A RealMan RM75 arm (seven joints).
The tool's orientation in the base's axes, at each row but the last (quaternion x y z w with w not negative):
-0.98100, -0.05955, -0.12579, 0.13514
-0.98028, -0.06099, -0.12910, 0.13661
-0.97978, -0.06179, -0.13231, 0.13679
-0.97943, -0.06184, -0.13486, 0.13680
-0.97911, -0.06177, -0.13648, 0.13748
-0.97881, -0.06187, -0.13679, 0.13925
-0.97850, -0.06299, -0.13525, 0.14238
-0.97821, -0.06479, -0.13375, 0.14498
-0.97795, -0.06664, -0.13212, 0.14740
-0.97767, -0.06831, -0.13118, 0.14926
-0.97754, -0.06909, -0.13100, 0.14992
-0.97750, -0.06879, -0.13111, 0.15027
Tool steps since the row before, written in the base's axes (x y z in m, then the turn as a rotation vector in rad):
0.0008, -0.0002, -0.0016, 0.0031, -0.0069, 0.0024
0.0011, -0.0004, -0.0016, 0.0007, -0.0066, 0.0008
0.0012, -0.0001, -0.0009, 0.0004, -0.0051, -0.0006
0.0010, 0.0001, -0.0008, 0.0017, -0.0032, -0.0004
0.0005, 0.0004, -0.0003, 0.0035, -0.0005, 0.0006
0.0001, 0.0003, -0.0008, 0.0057, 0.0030, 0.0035
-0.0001, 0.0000, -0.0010, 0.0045, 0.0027, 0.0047
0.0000, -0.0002, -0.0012, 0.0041, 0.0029, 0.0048
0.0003, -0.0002, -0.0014, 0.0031, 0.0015, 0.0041
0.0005, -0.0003, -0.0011, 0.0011, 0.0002, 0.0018
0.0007, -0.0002, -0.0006, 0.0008, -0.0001, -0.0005
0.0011, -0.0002, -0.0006, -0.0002, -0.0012, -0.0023
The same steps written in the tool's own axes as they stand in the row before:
0.0003, 0.0007, 0.0016, 0.0030, 0.0065, -0.0035
0.0006, 0.0010, 0.0016, 0.0003, 0.0062, -0.0024
0.0009, 0.0005, 0.0011, -0.0002, 0.0051, -0.0008
0.0007, 0.0003, 0.0010, 0.0012, 0.0034, -0.0001
0.0004, -0.0002, 0.0005, 0.0035, 0.0009, 0.0002
-0.0001, -0.0001, 0.0009, 0.0067, -0.0028, -0.0009
-0.0004, 0.0002, 0.0009, 0.0059, -0.0031, -0.0024
-0.0004, 0.0005, 0.0010, 0.0055, -0.0034, -0.0026
-0.0001, 0.0006, 0.0013, 0.0042, -0.0020, -0.0026
0.0001, 0.0007, 0.0010, 0.0016, -0.0005, -0.0013
0.0005, 0.0005, 0.0007, 0.0006, 0.0004, 0.0006
0.0009, 0.0005, 0.0007, -0.0009, 0.0017, 0.0017

